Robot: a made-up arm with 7 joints. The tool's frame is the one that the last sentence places. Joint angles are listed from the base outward.
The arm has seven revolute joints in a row. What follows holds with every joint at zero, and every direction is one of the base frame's.
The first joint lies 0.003 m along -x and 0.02 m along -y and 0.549 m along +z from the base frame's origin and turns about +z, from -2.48 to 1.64 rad.
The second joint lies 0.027 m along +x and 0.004 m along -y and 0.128 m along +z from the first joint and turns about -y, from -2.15 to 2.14 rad.
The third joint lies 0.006 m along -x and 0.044 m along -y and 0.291 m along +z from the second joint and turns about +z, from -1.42 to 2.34 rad.
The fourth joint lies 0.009 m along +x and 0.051 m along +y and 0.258 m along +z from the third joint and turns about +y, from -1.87 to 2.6 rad.
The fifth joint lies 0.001 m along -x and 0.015 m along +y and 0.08 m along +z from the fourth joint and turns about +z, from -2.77 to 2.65 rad.
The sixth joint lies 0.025 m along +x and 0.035 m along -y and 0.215 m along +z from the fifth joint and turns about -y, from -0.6 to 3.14 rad.
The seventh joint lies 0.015 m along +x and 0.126 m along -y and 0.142 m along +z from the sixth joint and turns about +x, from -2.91 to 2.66 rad.
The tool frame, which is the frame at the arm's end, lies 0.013 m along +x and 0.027 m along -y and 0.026 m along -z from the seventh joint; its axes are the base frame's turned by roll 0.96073, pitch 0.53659 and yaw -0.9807 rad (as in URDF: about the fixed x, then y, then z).
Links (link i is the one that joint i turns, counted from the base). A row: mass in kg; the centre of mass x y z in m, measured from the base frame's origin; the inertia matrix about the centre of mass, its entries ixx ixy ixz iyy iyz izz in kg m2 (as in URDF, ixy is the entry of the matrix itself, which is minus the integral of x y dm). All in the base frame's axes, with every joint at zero. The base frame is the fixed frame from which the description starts. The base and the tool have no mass.
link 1: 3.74; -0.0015 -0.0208 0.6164; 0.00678 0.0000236 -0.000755 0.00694 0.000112 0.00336
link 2: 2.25; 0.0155 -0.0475 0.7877; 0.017 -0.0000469 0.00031 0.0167 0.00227 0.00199
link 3: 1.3; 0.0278 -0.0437 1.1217; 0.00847 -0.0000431 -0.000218 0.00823 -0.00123 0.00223
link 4: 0.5; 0.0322 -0.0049 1.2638; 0.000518 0 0 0.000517 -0.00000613 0.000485
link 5: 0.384; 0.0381 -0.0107 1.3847; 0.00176 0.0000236 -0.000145 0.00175 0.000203 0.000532
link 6: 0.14; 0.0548 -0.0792 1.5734; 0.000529 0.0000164 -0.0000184 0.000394 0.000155 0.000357
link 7: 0.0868; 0.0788 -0.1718 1.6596; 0.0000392 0 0 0.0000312 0 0.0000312
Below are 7 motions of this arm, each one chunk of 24 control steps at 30 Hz.
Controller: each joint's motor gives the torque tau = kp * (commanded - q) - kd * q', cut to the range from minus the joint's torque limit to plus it. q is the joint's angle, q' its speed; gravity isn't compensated. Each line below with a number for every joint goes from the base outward.
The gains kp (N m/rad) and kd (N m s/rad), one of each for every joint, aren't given. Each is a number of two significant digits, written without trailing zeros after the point. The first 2 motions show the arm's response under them.
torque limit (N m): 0.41 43 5.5 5.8 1 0.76 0.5
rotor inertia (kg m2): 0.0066 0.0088 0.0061 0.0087 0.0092 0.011 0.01
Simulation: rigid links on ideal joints. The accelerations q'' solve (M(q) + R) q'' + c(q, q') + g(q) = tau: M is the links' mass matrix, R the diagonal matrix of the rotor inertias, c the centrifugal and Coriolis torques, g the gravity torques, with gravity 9.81 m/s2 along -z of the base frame. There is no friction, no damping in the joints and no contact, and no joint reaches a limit. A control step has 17 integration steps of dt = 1/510 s. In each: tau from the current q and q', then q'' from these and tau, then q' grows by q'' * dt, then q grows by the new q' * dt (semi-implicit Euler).
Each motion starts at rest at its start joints. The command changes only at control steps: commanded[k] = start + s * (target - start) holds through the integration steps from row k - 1 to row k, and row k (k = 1, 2, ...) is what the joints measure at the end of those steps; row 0 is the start. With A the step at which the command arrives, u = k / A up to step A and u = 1 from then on. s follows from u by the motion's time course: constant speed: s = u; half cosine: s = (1 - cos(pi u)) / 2; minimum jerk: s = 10 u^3 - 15 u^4 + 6 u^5; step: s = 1 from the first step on.
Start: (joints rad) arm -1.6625 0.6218 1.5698 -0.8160 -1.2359 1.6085 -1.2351
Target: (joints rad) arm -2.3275 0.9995 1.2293 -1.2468 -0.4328 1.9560 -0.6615
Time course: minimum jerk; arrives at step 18
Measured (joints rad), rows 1 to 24:
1: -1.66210 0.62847 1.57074 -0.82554 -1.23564 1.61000 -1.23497
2: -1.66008 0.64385 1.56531 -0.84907 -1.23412 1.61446 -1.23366
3: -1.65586 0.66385 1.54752 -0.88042 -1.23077 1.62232 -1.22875
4: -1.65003 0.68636 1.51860 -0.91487 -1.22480 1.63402 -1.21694
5: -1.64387 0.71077 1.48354 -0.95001 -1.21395 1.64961 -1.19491
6: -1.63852 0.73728 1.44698 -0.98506 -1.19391 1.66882 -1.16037
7: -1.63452 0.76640 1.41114 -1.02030 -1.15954 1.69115 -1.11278
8: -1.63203 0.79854 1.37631 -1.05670 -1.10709 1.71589 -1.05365
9: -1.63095 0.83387 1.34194 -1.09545 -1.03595 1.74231 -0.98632
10: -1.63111 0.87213 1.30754 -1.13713 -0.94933 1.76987 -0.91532
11: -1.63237 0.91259 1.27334 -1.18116 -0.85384 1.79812 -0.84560
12: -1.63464 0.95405 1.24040 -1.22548 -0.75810 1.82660 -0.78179
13: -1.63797 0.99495 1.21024 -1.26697 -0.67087 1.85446 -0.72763
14: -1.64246 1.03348 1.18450 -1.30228 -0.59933 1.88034 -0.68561
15: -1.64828 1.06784 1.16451 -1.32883 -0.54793 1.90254 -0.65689
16: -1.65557 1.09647 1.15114 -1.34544 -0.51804 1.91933 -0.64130
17: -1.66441 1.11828 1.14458 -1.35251 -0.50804 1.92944 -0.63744
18: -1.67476 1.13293 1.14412 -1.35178 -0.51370 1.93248 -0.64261
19: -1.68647 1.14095 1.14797 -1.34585 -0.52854 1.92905 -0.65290
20: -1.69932 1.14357 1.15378 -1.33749 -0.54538 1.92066 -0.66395
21: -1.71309 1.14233 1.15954 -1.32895 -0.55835 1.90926 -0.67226
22: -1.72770 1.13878 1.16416 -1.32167 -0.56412 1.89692 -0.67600
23: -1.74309 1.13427 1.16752 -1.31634 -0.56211 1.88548 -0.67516
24: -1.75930 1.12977 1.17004 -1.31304 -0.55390 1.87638 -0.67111
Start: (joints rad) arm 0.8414 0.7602 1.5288 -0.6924 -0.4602 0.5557 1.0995
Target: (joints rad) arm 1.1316 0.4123 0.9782 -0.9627 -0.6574 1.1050 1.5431
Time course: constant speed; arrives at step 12
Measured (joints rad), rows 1 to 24:
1: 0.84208 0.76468 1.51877 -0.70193 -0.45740 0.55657 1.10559
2: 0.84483 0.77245 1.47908 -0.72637 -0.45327 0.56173 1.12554
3: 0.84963 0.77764 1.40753 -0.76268 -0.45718 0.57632 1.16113
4: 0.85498 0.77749 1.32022 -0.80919 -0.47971 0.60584 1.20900
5: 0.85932 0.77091 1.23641 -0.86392 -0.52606 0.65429 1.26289
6: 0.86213 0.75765 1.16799 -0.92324 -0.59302 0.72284 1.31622
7: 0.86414 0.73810 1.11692 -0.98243 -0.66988 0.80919 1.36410
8: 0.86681 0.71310 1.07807 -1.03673 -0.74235 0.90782 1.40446
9: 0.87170 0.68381 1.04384 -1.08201 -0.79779 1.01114 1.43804
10: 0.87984 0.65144 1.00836 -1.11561 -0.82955 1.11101 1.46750
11: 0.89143 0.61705 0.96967 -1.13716 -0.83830 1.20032 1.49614
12: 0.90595 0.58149 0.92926 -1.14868 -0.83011 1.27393 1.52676
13: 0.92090 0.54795 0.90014 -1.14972 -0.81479 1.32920 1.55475
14: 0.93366 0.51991 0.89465 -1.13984 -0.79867 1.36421 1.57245
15: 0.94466 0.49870 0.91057 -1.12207 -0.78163 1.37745 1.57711
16: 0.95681 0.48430 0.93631 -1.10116 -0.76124 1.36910 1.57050
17: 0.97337 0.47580 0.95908 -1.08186 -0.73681 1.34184 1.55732
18: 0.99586 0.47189 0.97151 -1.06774 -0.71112 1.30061 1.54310
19: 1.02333 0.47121 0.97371 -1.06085 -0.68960 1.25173 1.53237
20: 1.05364 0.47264 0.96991 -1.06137 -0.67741 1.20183 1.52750
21: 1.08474 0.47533 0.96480 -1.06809 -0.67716 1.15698 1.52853
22: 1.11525 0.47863 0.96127 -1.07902 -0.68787 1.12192 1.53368
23: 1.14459 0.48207 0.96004 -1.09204 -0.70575 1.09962 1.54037
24: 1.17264 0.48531 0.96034 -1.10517 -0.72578 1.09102 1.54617
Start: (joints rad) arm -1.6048 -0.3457 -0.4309 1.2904 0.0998 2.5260 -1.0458
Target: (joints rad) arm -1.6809 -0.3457 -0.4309 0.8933 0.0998 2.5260 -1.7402
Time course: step
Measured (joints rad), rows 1 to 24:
1: -1.61177 -0.35296 -0.42059 1.24028 0.12336 2.53676 -1.07492
2: -1.62258 -0.36721 -0.41095 1.14086 0.16819 2.55965 -1.15897
3: -1.62978 -0.38142 -0.41672 1.04544 0.20722 2.58614 -1.29791
4: -1.63315 -0.39222 -0.43289 0.98353 0.22612 2.61180 -1.49129
5: -1.63554 -0.39923 -0.44658 0.96066 0.22278 2.63470 -1.70778
6: -1.63920 -0.40351 -0.45003 0.96709 0.20451 2.65400 -1.88468
7: -1.64456 -0.40627 -0.44449 0.98830 0.18304 2.66924 -2.00632
8: -1.65069 -0.40831 -0.43613 1.01184 0.16836 2.68032 -2.07274
9: -1.65650 -0.40994 -0.43037 1.03011 0.16510 2.68751 -2.08399
10: -1.66152 -0.41124 -0.42915 1.04027 0.17238 2.69143 -2.04006
11: -1.66599 -0.41217 -0.43125 1.04294 0.18576 2.69281 -1.94129
12: -1.67041 -0.41270 -0.43419 1.04054 0.19991 2.69234 -1.80848
13: -1.67518 -0.41279 -0.43603 1.03586 0.21075 2.69050 -1.68825
14: -1.68032 -0.41249 -0.43621 1.03112 0.21620 2.68762 -1.61336
15: -1.68556 -0.41188 -0.43539 1.02753 0.21611 2.68394 -1.59331
16: -1.69058 -0.41110 -0.43466 1.02534 0.21172 2.67973 -1.62202
17: -1.69517 -0.41026 -0.43469 1.02422 0.20486 2.67527 -1.67901
18: -1.69931 -0.40948 -0.43547 1.02364 0.19736 2.67083 -1.74008
19: -1.70308 -0.40885 -0.43654 1.02322 0.19072 2.66664 -1.78585
20: -1.70656 -0.40840 -0.43739 1.02280 0.18595 2.66290 -1.80638
21: -1.70975 -0.40810 -0.43780 1.02245 0.18350 2.65980 -1.80182
22: -1.71260 -0.40793 -0.43782 1.02229 0.18331 2.65748 -1.77981
23: -1.71502 -0.40786 -0.43764 1.02242 0.18497 2.65606 -1.75134
24: -1.71697 -0.40787 -0.43744 1.02287 0.18779 2.65562 -1.72657

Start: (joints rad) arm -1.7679 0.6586 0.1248 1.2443 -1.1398 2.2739 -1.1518
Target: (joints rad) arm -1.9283 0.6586 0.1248 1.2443 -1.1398 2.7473 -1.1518
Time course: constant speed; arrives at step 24
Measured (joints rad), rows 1 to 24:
1: -1.76734 0.66541 0.12610 1.26161 -1.13905 2.27901 -1.15198
2: -1.76553 0.67940 0.13678 1.29377 -1.13556 2.29411 -1.15242
3: -1.76304 0.69508 0.15859 1.32206 -1.12986 2.31893 -1.15295
4: -1.76104 0.70980 0.18617 1.33733 -1.12484 2.35196 -1.15345
5: -1.76059 0.72266 0.21186 1.33780 -1.12366 2.39076 -1.15383
6: -1.76224 0.73348 0.22945 1.32629 -1.12771 2.43249 -1.15409
7: -1.76596 0.74225 0.23625 1.30783 -1.13600 2.47438 -1.15424
8: -1.77131 0.74892 0.23339 1.28782 -1.14582 2.51407 -1.15431
9: -1.77768 0.75344 0.22456 1.27084 -1.15414 2.54981 -1.15435
10: -1.78453 0.75585 0.21414 1.25984 -1.15871 2.58049 -1.15438
11: -1.79151 0.75643 0.20541 1.25591 -1.15866 2.60567 -1.15438
12: -1.79849 0.75555 0.19978 1.25847 -1.15441 2.62555 -1.15434
13: -1.80558 0.75370 0.19701 1.26577 -1.14728 2.64086 -1.15426
14: -1.81298 0.75131 0.19591 1.27555 -1.13898 2.65273 -1.15414
15: -1.82088 0.74876 0.19527 1.28561 -1.13114 2.66245 -1.15399
16: -1.82941 0.74633 0.19433 1.29426 -1.12494 2.67136 -1.15384
17: -1.83859 0.74420 0.19293 1.30048 -1.12100 2.68062 -1.15373
18: -1.84835 0.74248 0.19136 1.30394 -1.11938 2.69112 -1.15367
19: -1.85858 0.74123 0.19008 1.30488 -1.11974 2.70345 -1.15367
20: -1.86918 0.74045 0.18950 1.30392 -1.12151 2.71781 -1.15373
21: -1.88002 0.74013 0.18977 1.30177 -1.12405 2.73414 -1.15383
22: -1.89105 0.74022 0.19083 1.29913 -1.12675 2.75213 -1.15395
23: -1.90221 0.74064 0.19239 1.29654 -1.12914 2.77136 -1.15406
24: -1.91346 0.74128 0.19407 1.29435 -1.13089 2.79135 -1.15414

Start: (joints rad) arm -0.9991 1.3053 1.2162 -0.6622 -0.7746 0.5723 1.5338
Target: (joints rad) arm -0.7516 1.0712 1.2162 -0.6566 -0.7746 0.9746 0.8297
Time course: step
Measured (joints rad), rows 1 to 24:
1: -0.99891 1.29680 1.20004 -0.67149 -0.77950 0.59795 1.50493
2: -0.99883 1.27800 1.17170 -0.69156 -0.79660 0.66588 1.42142
3: -0.99924 1.25584 1.15122 -0.71424 -0.82595 0.76441 1.28309
4: -0.99983 1.23498 1.14536 -0.73362 -0.86110 0.87911 1.09002
5: -0.99984 1.21795 1.15070 -0.74662 -0.89231 0.99486 0.87091
6: -0.99844 1.20562 1.15988 -0.75269 -0.91163 1.09831 0.68946
7: -0.99518 1.19779 1.16679 -0.75285 -0.91609 1.17969 0.56287
8: -0.99017 1.19374 1.16923 -0.74920 -0.90795 1.23361 0.49112
9: -0.98387 1.19253 1.16833 -0.74411 -0.89281 1.25886 0.47423
10: -0.97682 1.19328 1.16651 -0.73950 -0.87682 1.25770 0.51222
11: -0.96932 1.19516 1.16555 -0.73635 -0.86450 1.23497 0.60512
12: -0.96146 1.19753 1.16582 -0.73473 -0.85781 1.19712 0.73836
13: -0.95312 1.19991 1.16657 -0.73403 -0.85644 1.15119 0.86564
14: -0.94416 1.20200 1.16685 -0.73361 -0.85892 1.10390 0.95040
15: -0.93450 1.20366 1.16625 -0.73312 -0.86339 1.06088 0.98027
16: -0.92419 1.20483 1.16508 -0.73249 -0.86820 1.02627 0.95835
17: -0.91329 1.20555 1.16399 -0.73190 -0.87212 1.00244 0.90319
18: -0.90186 1.20590 1.16350 -0.73154 -0.87452 0.99004 0.83967
19: -0.88991 1.20595 1.16371 -0.73158 -0.87523 0.98822 0.78897
20: -0.87748 1.20581 1.16451 -0.73209 -0.87456 0.99506 0.76312
21: -0.86457 1.20554 1.16554 -0.73304 -0.87302 1.00805 0.76365
22: -0.85120 1.20522 1.16645 -0.73430 -0.87120 1.02449 0.78381
23: -0.83739 1.20491 1.16703 -0.73569 -0.86966 1.04187 0.81262
24: -0.82320 1.20465 1.16724 -0.73707 -0.86881 1.05809 0.83925

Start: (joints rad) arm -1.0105 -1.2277 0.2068 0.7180 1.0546 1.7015 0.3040
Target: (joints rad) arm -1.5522 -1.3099 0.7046 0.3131 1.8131 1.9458 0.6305
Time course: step
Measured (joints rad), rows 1 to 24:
1: -1.02210 -1.26041 0.34278 0.63934 1.06099 1.73768 0.33082
2: -1.03548 -1.31757 0.57756 0.51165 1.13345 1.79254 0.41025
3: -1.04174 -1.36235 0.71738 0.41642 1.33324 1.83488 0.53136
4: -1.04772 -1.38954 0.71729 0.37042 1.62539 1.86730 0.65132
5: -1.05457 -1.40783 0.65374 0.36660 1.89948 1.89407 0.73431
6: -1.06098 -1.42342 0.59733 0.38781 2.08232 1.91510 0.76467
7: -1.06670 -1.43768 0.56993 0.41770 2.15580 1.92957 0.74644
8: -1.07153 -1.44951 0.56626 0.44517 2.12190 1.93782 0.69721
9: -1.07519 -1.45746 0.56839 0.46541 2.01428 1.94064 0.63939
10: -1.07775 -1.46152 0.56365 0.47709 1.87881 1.93856 0.59233
11: -1.07983 -1.46295 0.55071 0.47959 1.75271 1.93196 0.56736
12: -1.08239 -1.46316 0.53585 0.47326 1.65944 1.92152 0.56644
13: -1.08636 -1.46290 0.52710 0.46058 1.60897 1.90847 0.58392
14: -1.09226 -1.46223 0.52909 0.44592 1.60067 1.89438 0.61005
15: -1.10008 -1.46084 0.54116 0.43362 1.62675 1.88087 0.63493
16: -1.10940 -1.45854 0.55881 0.42604 1.67526 1.86955 0.65145
17: -1.11964 -1.45544 0.57672 0.42297 1.73266 1.86183 0.65680
18: -1.13023 -1.45187 0.59101 0.42242 1.78627 1.85873 0.65221
19: -1.14080 -1.44830 0.59994 0.42222 1.82641 1.86052 0.64160
20: -1.15120 -1.44515 0.60344 0.42108 1.84780 1.86658 0.62972
21: -1.16146 -1.44272 0.60244 0.41901 1.84993 1.87552 0.62050
22: -1.17178 -1.44118 0.59824 0.41685 1.83625 1.88557 0.61604
23: -1.18238 -1.44056 0.59222 0.41560 1.81268 1.89504 0.61649
24: -1.19349 -1.44081 0.58560 0.41592 1.78592 1.90267 0.62045

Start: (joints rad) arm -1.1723 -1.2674 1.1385 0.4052 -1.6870 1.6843 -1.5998
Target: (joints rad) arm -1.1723 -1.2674 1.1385 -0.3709 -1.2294 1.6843 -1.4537
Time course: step
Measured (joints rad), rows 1 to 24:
1: -1.16042 -1.27932 1.10124 0.29007 -1.66606 1.67614 -1.57698
2: -1.13369 -1.30885 1.04319 0.04141 -1.58305 1.64591 -1.52493
3: -1.10449 -1.34283 1.03516 -0.20425 -1.44644 1.60297 -1.46555
4: -1.08002 -1.36875 1.07677 -0.38178 -1.29164 1.57373 -1.41734
5: -1.06375 -1.38458 1.14030 -0.48085 -1.14522 1.57234 -1.39103
6: -1.05686 -1.39385 1.20249 -0.51055 -1.02571 1.59718 -1.38841
7: -1.05885 -1.40035 1.24505 -0.48723 -0.94279 1.63838 -1.40403
8: -1.06773 -1.40600 1.25547 -0.43224 -0.89614 1.68404 -1.42860
9: -1.08035 -1.41093 1.23381 -0.36851 -0.88568 1.72429 -1.45269
10: -1.09326 -1.41468 1.19387 -0.31500 -0.91396 1.75326 -1.46957
11: -1.10404 -1.41702 1.15321 -0.28237 -0.97406 1.76927 -1.47647
12: -1.11178 -1.41798 1.12466 -0.27171 -1.05232 1.77383 -1.47432
13: -1.11689 -1.41744 1.11143 -0.27744 -1.13173 1.77019 -1.46638
14: -1.12031 -1.41532 1.10963 -0.29182 -1.19669 1.76188 -1.45671
15: -1.12302 -1.41189 1.11358 -0.30819 -1.23715 1.75186 -1.44874
16: -1.12571 -1.40774 1.11928 -0.32234 -1.25038 1.74222 -1.44441
17: -1.12875 -1.40359 1.12514 -0.33248 -1.24012 1.73423 -1.44404
18: -1.13228 -1.40009 1.13105 -0.33848 -1.21404 1.72848 -1.44660
19: -1.13632 -1.39766 1.13717 -0.34103 -1.18088 1.72504 -1.45046
20: -1.14086 -1.39648 1.14322 -0.34098 -1.14827 1.72360 -1.45398
21: -1.14589 -1.39649 1.14842 -0.33918 -1.12156 1.72366 -1.45607
22: -1.15135 -1.39744 1.15188 -0.33639 -1.10359 1.72468 -1.45639
23: -1.15717 -1.39899 1.15307 -0.33326 -1.09502 1.72616 -1.45524
24: -1.16322 -1.40079 1.15212 -0.33035 -1.09490 1.72771 -1.45335

